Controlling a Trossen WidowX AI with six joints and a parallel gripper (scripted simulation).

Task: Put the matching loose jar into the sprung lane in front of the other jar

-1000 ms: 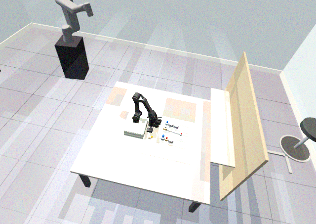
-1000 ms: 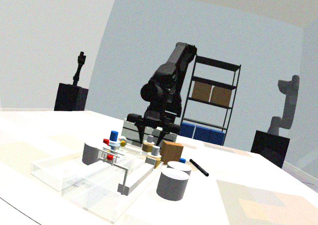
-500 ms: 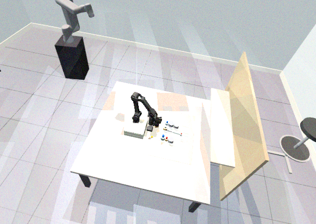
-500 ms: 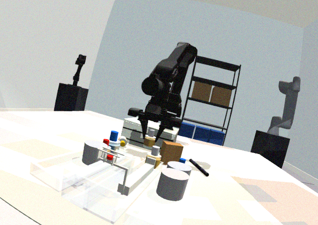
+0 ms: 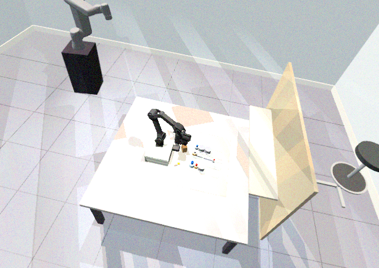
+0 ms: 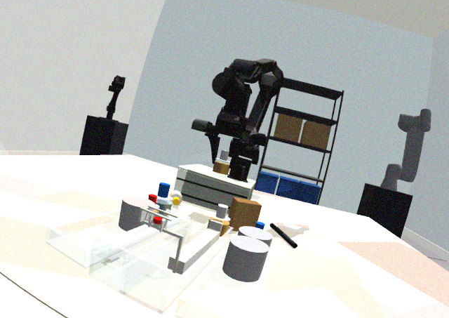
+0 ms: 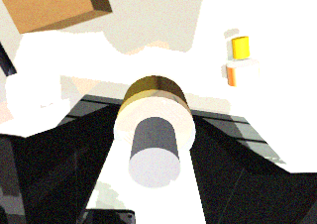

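My gripper tip is 9 cm above the tan box, 8 cm to the right of it and 7 cm short of it. Round my gripper tip: black rod 18 cm to the left, 12 cm below, 6 cm ahead.
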